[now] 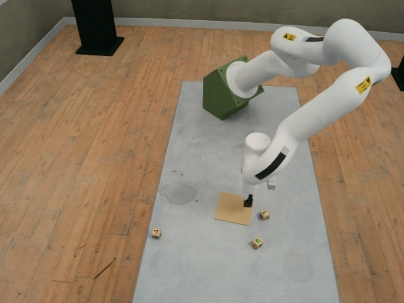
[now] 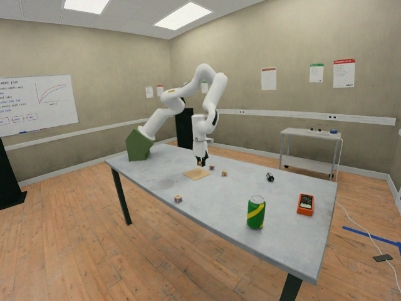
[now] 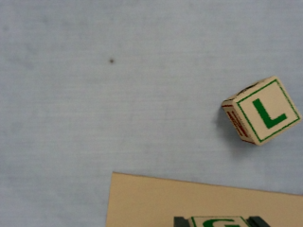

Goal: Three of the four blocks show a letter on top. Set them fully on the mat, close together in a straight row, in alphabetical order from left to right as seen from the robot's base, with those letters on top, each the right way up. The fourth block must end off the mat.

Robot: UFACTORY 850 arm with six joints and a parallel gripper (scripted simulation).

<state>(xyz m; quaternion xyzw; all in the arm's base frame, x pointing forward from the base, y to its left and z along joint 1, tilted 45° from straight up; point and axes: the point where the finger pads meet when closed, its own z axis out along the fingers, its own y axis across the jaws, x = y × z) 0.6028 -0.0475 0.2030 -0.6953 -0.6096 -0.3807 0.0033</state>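
My gripper is now 6 cm above the tan square mat and 5 cm to the left of it. From my hand the other things lie so: block marked 4: 33 cm to the right, 17 cm ahead, 5 cm below; then green can: 54 cm ahead, 23 cm to the right; then small black object: 42 cm ahead, 16 cm to the left, 4 cm below.
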